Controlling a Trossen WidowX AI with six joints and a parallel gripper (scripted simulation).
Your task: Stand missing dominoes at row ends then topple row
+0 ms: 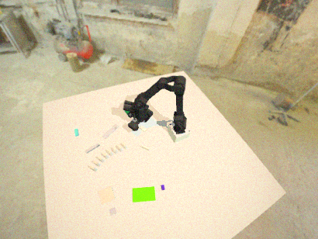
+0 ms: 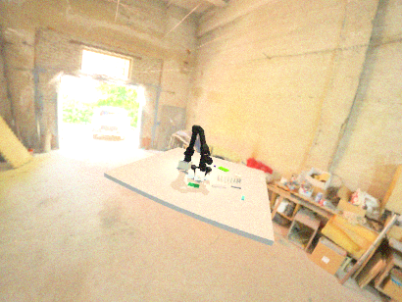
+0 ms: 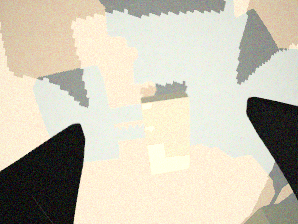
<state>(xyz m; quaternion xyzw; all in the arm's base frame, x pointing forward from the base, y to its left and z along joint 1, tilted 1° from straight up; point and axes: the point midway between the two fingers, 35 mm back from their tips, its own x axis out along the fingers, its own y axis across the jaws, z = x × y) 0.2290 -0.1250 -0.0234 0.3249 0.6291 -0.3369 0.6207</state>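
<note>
My gripper tip is 160 mm to the left of the dark green tile, 30 mm short of it and 20 mm above it. The rest, counted from my gripper tip: grey bar 340 mm ahead, 80 mm to the left, 10 mm below; then teal block 440 mm ahead, 60 mm to the right, 10 mm below; then small purple cube 430 mm to the left, 20 mm behind, 10 mm below.
</note>
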